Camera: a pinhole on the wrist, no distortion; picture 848 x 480 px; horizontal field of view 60.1 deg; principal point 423.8 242.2 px. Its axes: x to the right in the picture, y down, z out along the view. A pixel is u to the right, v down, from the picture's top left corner.
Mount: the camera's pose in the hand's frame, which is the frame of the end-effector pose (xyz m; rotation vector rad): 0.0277 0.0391 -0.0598 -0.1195 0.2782 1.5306
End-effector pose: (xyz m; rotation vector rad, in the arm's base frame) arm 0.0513 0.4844 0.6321 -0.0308 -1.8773 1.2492
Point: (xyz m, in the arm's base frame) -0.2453 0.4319 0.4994
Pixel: 583.2 209.6
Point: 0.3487 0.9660 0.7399
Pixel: behind the camera
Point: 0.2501 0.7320 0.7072
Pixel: behind the camera
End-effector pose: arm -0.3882 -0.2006 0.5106 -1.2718 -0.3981 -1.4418
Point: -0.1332 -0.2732 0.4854
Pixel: outside the picture
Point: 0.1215 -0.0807 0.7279
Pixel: 624.0 56.3
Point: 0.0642 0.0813 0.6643
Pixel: 488.5 255.5
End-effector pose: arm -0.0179 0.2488 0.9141 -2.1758 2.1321 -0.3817
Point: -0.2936 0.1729 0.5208
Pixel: 766.8 330.5
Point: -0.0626 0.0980 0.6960
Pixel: 392.3 81.6
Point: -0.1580 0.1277 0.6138
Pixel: 582.4 214.1
